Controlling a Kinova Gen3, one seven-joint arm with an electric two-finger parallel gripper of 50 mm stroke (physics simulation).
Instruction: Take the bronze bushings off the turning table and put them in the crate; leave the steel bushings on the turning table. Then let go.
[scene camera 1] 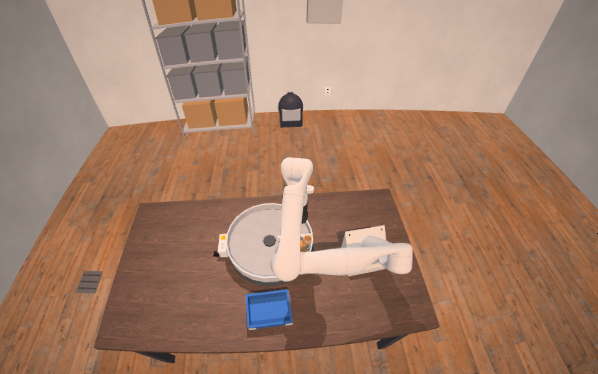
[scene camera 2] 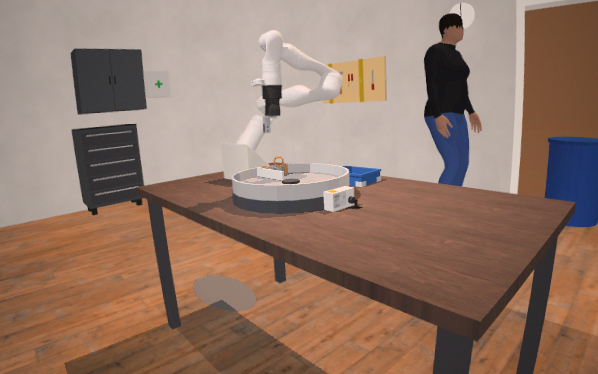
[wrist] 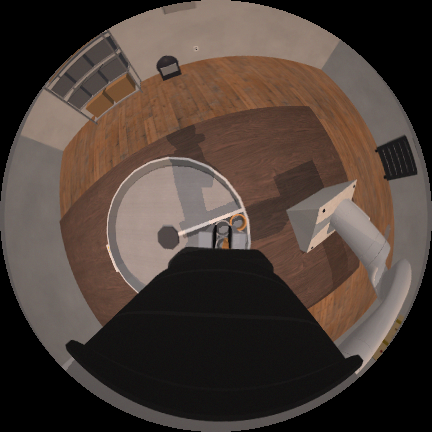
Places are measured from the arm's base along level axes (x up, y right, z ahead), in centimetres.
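Pixels of known places: gripper, fingertip midpoint: (scene camera 2: 266, 132) (wrist: 221, 233); arm's base at its link origin: (scene camera 1: 370, 245) (scene camera 2: 242, 153) (wrist: 338, 211).
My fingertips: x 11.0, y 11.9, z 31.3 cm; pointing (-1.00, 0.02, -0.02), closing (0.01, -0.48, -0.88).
Observation:
For each thing: its top centre in the pictures, then the offset to it from my fingertips. "pt": a spot on its surface instead. Level surfaces: height alone.
- blue crate at its top centre: (scene camera 2: 353, 169) (scene camera 1: 268, 308) dx -17.9, dy -30.2, dz +19.1 cm
- white box with a black knob, surface spot: (scene camera 2: 339, 199) pt dx -19.5, dy +7.7, dz +39.6 cm
- wooden table at its surface level: dx -22.9 cm
The turning table (scene camera 1: 252, 220) (scene camera 2: 280, 191) (wrist: 145, 200) is a round grey dish with a raised rim, a dark hub and a white divider. Bronze bushings (scene camera 1: 307, 239) (scene camera 2: 285, 168) (wrist: 238, 222) and steel bushings (wrist: 222, 228) stand close together beside the divider, near the rim. One bronze ring shows raised above the group in scene camera 2. My gripper (scene camera 2: 267, 125) (wrist: 221, 233) is partly open and empty, high above the bushings; its fingers partly hide them in the wrist view. The arm hides its fingertips in scene camera 1. The blue crate (scene camera 1: 248, 312) (scene camera 2: 365, 176) looks empty inside.
A white box with a black knob (scene camera 1: 223, 245) (scene camera 2: 339, 199) stands against the turning table's outer side. The arm's pale base mount (scene camera 1: 365, 233) (scene camera 2: 235, 159) (wrist: 300, 220) stands on the wooden table (scene camera 1: 170, 280) (scene camera 2: 425, 240) (wrist: 250, 130).

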